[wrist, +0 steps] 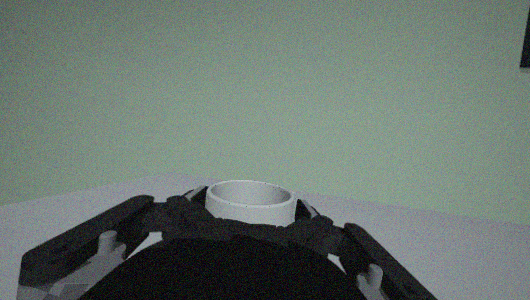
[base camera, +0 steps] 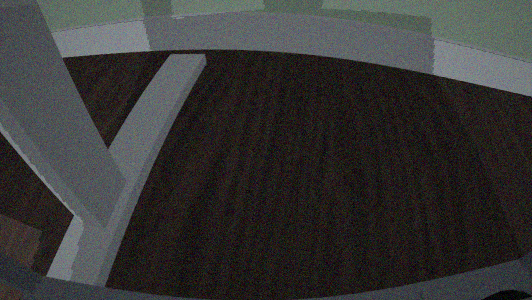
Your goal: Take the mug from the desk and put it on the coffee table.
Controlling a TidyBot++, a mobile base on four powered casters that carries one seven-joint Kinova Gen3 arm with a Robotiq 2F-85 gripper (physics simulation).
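Frame: origin at the arm's base, x ahead, y left, z up, level; millimetres.
Where they show: gripper, between the fingertips: (wrist: 252, 202).
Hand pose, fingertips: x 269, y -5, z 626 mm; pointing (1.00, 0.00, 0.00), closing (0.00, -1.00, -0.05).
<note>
After its pixels a point has its place.
In the wrist view a pale grey mug (wrist: 248, 203) @[x 303, y 0, z 612 mm] stands upright on the light grey desk top (wrist: 403, 234) @[x 383, y -268, z 554 mm], its open rim towards me. My gripper (wrist: 252, 202) @[x 269, y -5, z 626 mm] is open wide, one finger on each side of the mug. The fingers stand apart from its wall. The lower part of the mug is hidden behind the gripper body. The mug and the gripper do not show in the base camera view.
The base camera shows dark wood floor (base camera: 310, 173) @[x 350, y -43, z -397 mm], grey desk legs or bars (base camera: 50, 124) @[x 274, y 217, z -208 mm] (base camera: 153, 124) at the left, and a grey baseboard (base camera: 289, 37) @[x 651, y -36, z -358 mm] under a green wall (base camera: 474, 21) @[x 594, y -412, z -254 mm]. The wrist view has the green wall (wrist: 264, 81) @[x 671, y 1, z 899 mm] behind the desk.
</note>
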